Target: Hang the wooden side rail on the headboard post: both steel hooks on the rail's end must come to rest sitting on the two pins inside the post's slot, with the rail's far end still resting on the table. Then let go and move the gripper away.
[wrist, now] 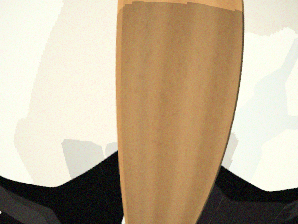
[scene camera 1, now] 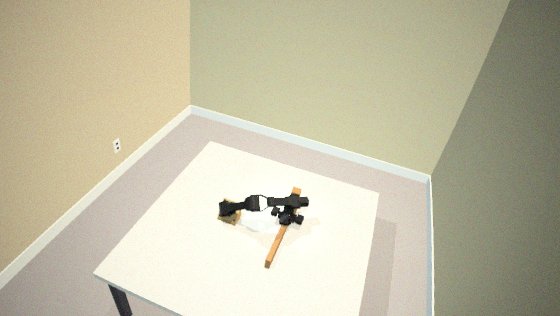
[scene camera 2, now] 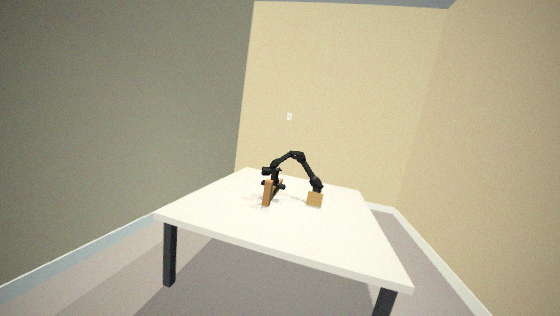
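A wooden side rail is there in the pictures, and my gripper is there with it.
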